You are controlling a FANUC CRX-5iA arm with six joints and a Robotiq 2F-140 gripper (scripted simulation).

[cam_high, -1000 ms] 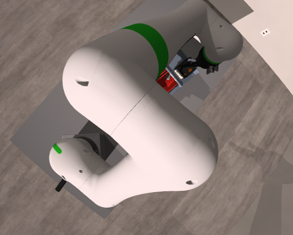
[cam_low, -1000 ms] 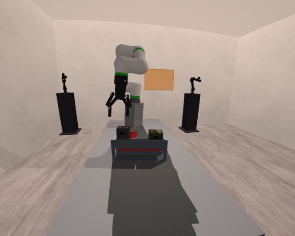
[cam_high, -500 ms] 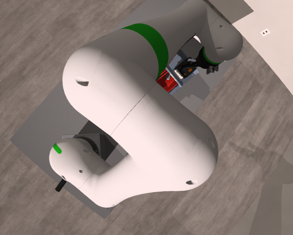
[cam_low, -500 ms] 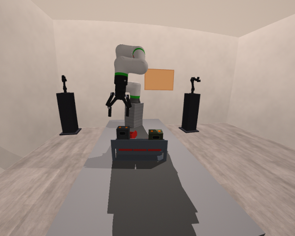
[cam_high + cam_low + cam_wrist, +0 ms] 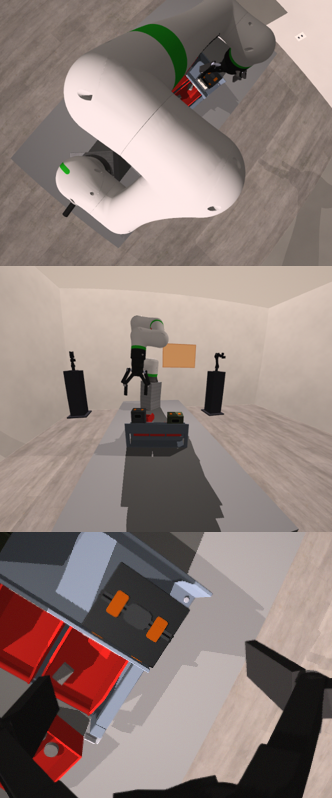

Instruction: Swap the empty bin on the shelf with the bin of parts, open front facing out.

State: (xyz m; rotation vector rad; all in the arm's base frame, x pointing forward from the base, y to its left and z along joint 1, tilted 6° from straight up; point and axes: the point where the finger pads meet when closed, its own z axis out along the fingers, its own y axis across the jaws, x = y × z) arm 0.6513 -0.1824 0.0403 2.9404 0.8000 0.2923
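My gripper is now 22 cm past the grey disc, 8 cm to the right of it and 30 cm above it. From my hand the other things lie so: grey shelf (14 cm to the left, 25 cm below); grey part (2 cm ahead, 23 cm to the left, 30 cm below).
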